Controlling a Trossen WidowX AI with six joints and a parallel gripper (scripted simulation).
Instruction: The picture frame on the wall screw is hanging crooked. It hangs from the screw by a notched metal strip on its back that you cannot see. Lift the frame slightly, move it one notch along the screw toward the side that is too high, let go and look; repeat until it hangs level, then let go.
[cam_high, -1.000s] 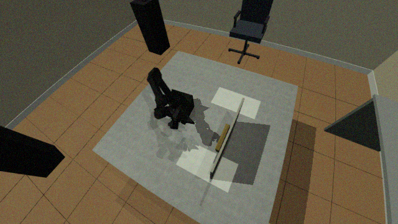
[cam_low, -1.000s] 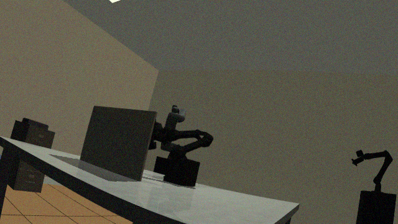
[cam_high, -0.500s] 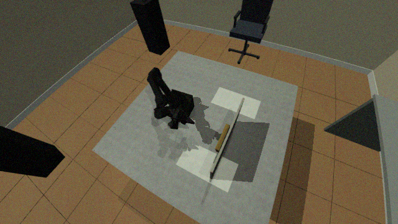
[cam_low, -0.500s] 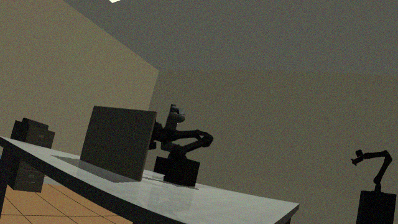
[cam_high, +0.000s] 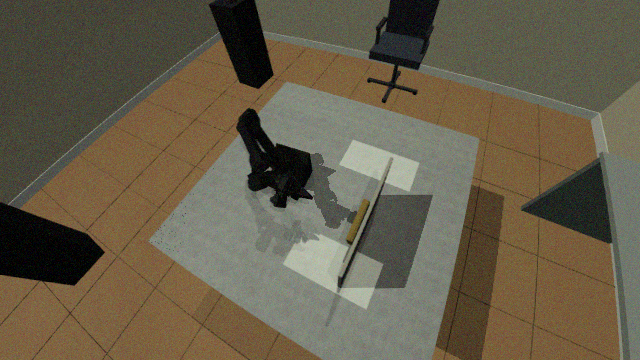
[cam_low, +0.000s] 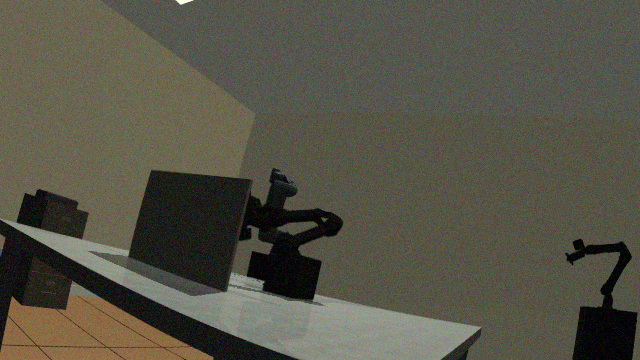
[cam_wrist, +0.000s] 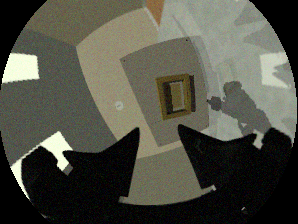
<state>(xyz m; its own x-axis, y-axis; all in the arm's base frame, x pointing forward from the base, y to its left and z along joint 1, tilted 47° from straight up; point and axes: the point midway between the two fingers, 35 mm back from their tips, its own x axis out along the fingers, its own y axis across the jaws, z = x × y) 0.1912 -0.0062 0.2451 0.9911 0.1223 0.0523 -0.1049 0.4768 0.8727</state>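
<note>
My gripper tip is 200 mm short of the picture frame, 20 mm to the right of it and 90 mm above it. From my gripper tip the other things lie so: thin upright wall panel 210 mm ahead, 30 mm to the left, 100 mm below.
</note>
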